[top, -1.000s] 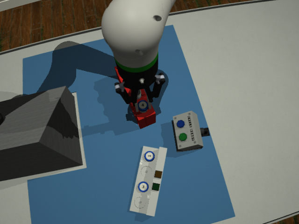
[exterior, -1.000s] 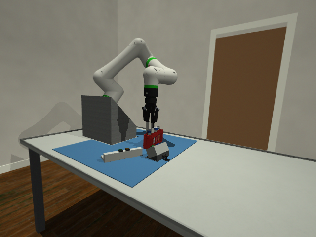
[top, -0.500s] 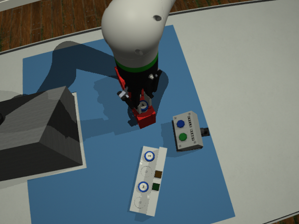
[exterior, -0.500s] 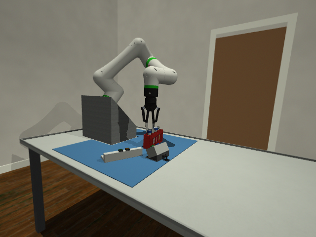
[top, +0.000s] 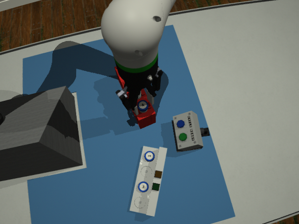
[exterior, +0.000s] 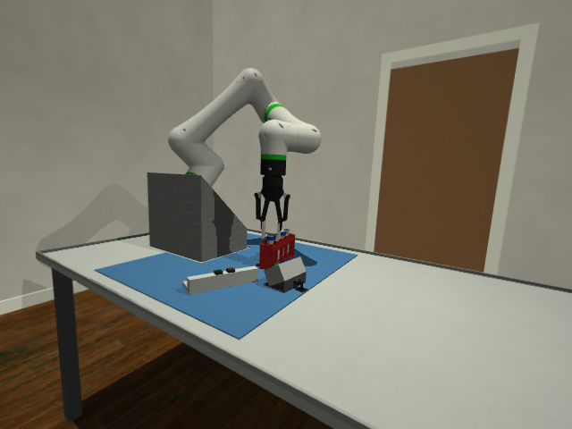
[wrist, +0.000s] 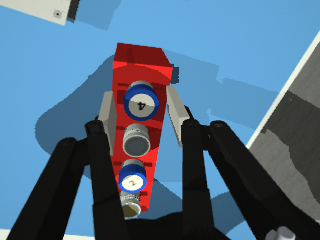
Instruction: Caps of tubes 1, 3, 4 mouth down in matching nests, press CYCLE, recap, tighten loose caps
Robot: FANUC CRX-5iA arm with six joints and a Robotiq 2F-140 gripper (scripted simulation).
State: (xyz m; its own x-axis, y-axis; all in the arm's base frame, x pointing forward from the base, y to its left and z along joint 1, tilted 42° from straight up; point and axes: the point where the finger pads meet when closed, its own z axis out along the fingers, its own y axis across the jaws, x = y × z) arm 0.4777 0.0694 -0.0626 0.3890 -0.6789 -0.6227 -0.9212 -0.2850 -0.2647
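Now: the blue cycle key 11 cm ahead of my hand, 8 cm below it and 7 cm to the right of it. Round my hand: green ready key 12 cm to the right, 11 cm ahead, 8 cm below; then small desk 13 cm ahead, 9 cm to the right, 9 cm below.
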